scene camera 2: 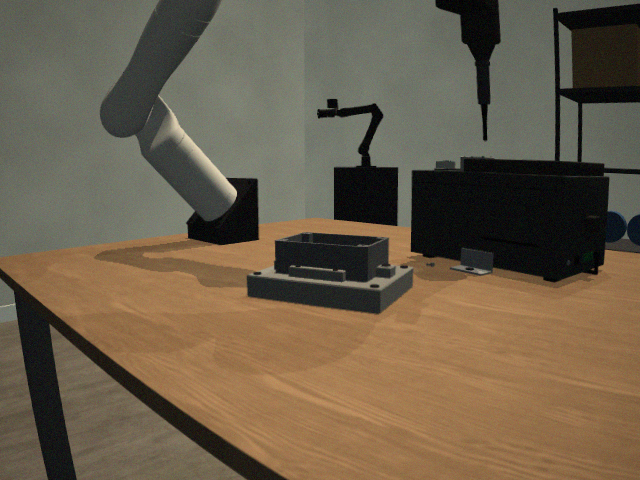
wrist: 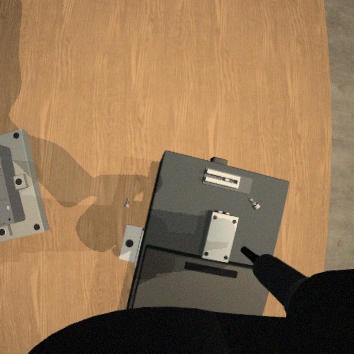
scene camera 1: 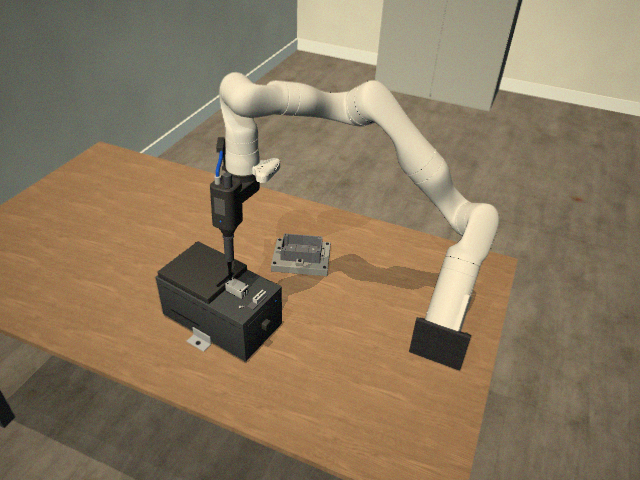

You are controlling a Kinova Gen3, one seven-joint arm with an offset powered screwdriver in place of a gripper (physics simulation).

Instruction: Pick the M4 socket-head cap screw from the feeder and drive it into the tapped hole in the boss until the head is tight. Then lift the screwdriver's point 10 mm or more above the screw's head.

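Note:
A black feeder lid (wrist: 162, 280) can be seen in the robot's scene.

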